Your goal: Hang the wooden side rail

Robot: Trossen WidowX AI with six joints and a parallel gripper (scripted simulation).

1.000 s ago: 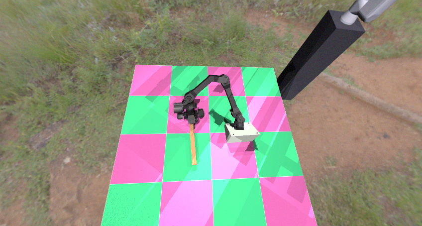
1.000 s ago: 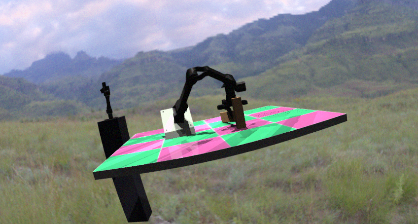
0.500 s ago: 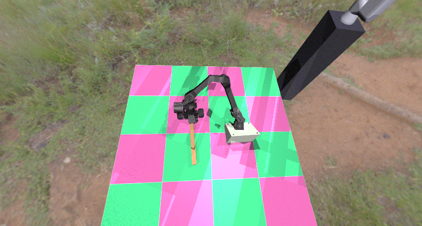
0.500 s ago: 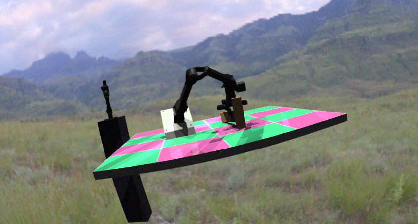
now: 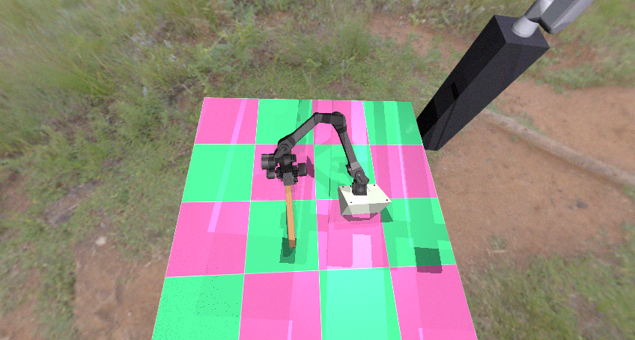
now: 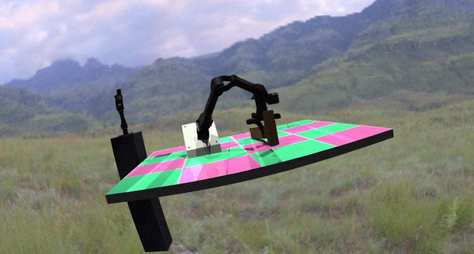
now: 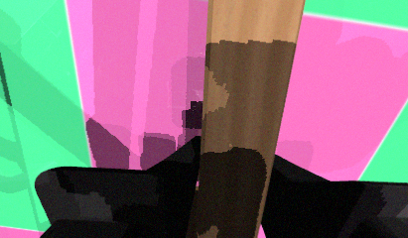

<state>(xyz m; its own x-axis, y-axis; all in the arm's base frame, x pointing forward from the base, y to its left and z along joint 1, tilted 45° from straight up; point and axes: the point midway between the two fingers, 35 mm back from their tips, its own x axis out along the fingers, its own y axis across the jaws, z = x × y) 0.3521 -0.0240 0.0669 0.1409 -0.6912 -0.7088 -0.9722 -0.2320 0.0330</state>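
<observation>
The headboard post is 110 mm to the right of my gripper tip, 40 mm above it and 20 mm ahead of it.
</observation>
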